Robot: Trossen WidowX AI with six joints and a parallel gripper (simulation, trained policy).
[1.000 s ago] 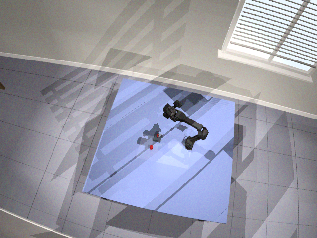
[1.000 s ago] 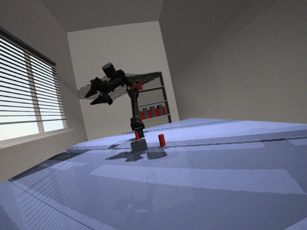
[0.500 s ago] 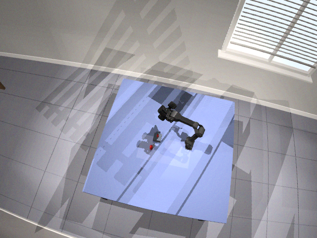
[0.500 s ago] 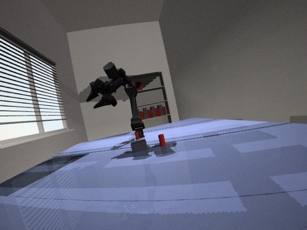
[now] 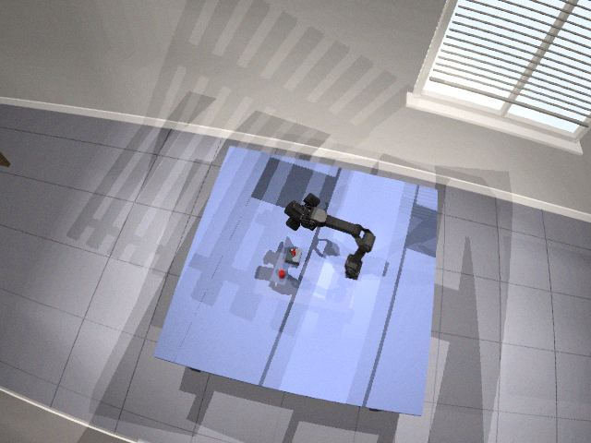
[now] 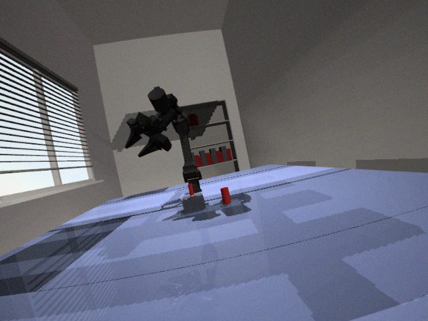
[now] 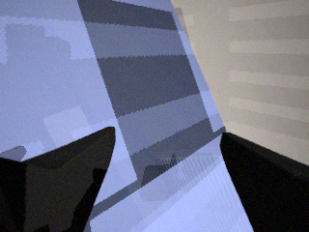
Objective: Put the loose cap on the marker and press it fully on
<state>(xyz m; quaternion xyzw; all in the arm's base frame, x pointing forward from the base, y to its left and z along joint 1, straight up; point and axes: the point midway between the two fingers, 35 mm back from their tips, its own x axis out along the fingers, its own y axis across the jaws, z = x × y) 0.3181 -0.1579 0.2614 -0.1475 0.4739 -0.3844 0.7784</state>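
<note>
Right now my gripper tip is 28 cm to the right of the red cap, 21 cm above it and 2 cm short of it. From my gripper tip the other things lie so: red marker: 17 cm to the left, 17 cm below, 1 cm behind; then dark grey holder block: 22 cm below, 17 cm to the left, 1 cm behind.
</note>
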